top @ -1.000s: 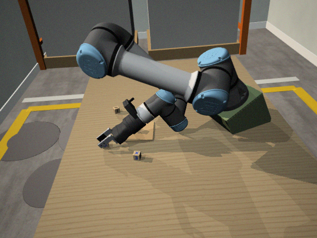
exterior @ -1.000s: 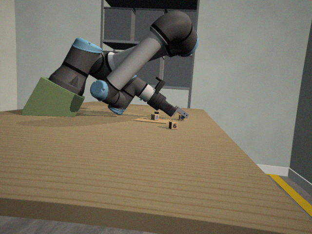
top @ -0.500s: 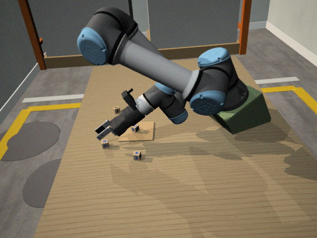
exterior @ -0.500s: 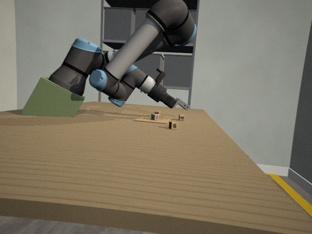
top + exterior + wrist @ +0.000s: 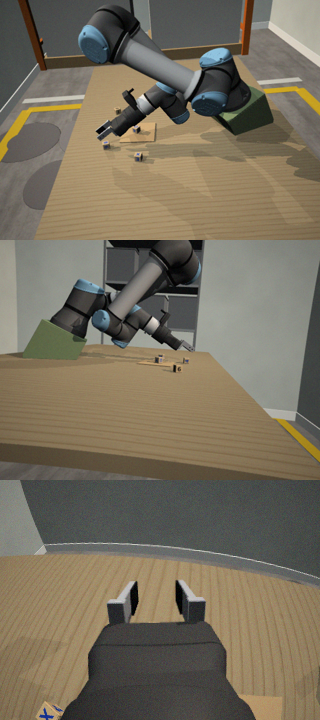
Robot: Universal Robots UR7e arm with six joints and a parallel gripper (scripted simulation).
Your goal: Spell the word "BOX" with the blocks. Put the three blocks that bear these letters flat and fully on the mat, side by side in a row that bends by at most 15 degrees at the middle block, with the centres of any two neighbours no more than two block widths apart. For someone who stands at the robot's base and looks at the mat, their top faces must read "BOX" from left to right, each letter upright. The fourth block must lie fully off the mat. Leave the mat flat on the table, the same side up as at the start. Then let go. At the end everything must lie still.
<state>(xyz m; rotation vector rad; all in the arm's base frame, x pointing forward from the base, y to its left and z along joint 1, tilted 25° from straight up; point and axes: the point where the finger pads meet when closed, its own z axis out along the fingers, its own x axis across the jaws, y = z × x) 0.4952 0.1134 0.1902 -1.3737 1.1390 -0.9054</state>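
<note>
The B block is 60 mm below my hand and 10 mm behind it. Round my hand: X block (140 mm behind, 80 mm to the left, 60 mm below); O block (120 mm behind, 100 mm to the right, 60 mm below); mat (130 mm behind, 100 mm to the right, 70 mm below).
</note>
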